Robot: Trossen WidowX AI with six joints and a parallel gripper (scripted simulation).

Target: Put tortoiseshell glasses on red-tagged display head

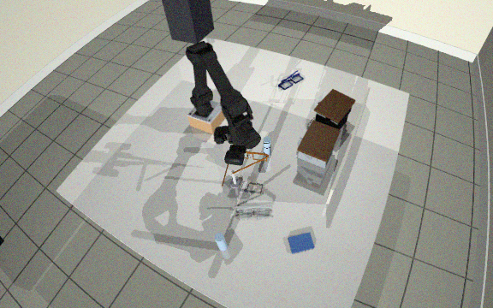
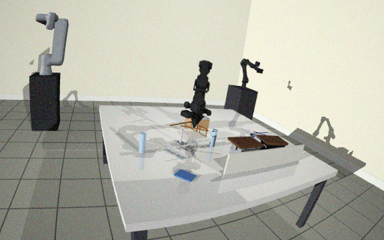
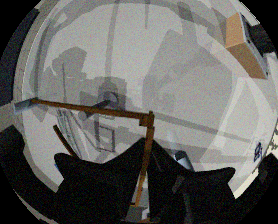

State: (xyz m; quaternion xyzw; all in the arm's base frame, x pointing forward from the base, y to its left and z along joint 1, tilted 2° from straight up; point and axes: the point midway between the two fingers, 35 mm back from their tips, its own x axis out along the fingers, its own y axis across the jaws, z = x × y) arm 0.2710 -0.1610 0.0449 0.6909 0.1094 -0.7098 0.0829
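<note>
Now: the grey post 10 mm ahead of my gripper tip, 70 mm to the right of it and 70 mm below it. Also, from my gripper tip: blue flat square: 330 mm ahead, 190 mm to the right, 90 mm below; low white panel: 370 mm ahead, 290 mm to the left, 40 mm below.
</note>
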